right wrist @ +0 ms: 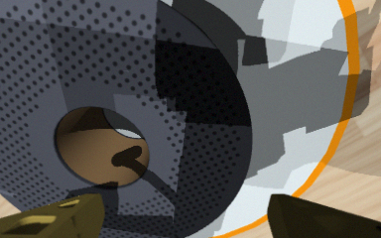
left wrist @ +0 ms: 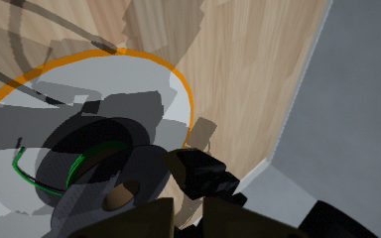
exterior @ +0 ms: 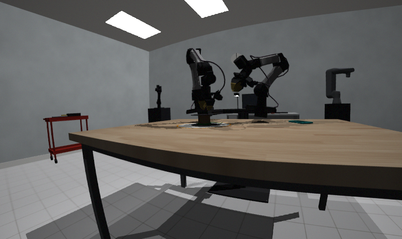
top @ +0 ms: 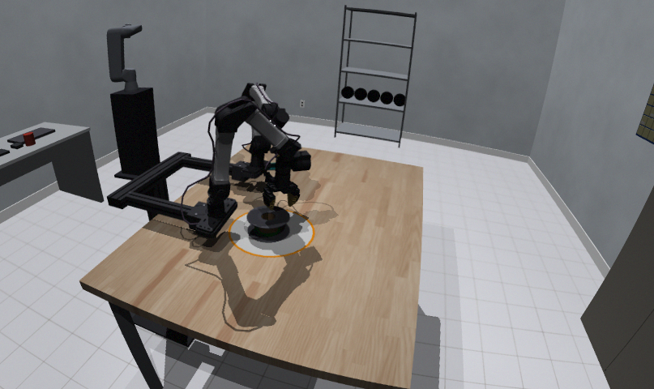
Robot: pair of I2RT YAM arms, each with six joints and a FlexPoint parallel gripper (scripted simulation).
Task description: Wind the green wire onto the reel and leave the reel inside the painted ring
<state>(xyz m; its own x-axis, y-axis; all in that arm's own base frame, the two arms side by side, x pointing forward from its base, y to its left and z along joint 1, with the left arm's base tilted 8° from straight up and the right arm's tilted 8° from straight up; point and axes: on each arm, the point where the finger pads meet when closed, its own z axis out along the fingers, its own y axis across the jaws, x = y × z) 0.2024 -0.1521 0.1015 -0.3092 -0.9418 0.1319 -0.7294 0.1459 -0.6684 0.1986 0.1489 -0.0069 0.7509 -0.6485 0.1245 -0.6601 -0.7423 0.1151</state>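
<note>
Right now my right hand is 7 cm above the dark reel, 4 cm past it and 3 cm to the left of it. Round my right hand: flat teal object (58 cm to the left, 18 cm behind, 10 cm below); then orange painted ring (10 cm below, 3 cm to the right, 3 cm behind).
</note>
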